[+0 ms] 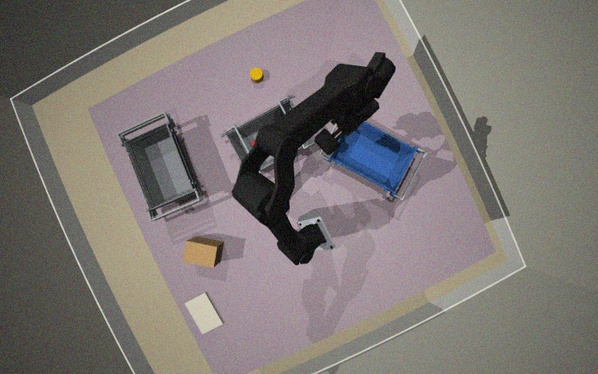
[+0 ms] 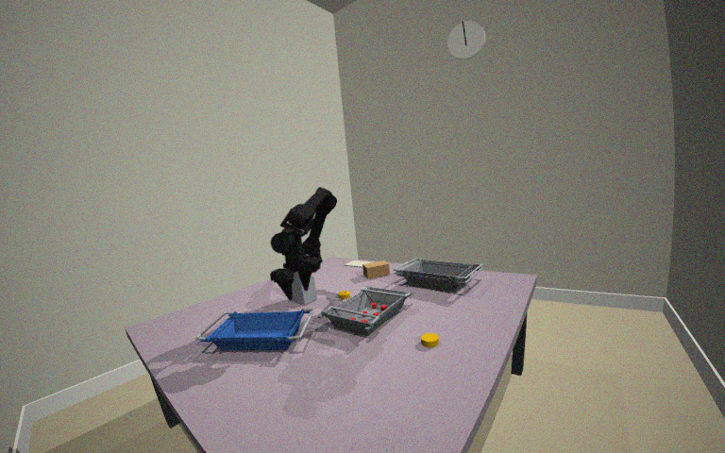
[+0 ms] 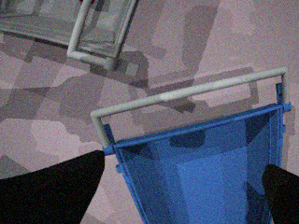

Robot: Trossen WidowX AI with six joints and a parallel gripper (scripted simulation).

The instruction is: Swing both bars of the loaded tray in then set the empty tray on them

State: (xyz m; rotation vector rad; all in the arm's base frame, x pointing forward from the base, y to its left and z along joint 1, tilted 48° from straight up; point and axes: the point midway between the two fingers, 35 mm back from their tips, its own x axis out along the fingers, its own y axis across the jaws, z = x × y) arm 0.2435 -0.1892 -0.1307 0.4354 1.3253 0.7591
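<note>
Now: the blue tray 11 cm behind my gripper tip, 10 cm to the right of it and 10 cm below it. Round my gripper tip: white pad: 36 cm behind, 79 cm to the left, 14 cm below; then cardboard box: 13 cm behind, 64 cm to the left, 12 cm below.
</note>
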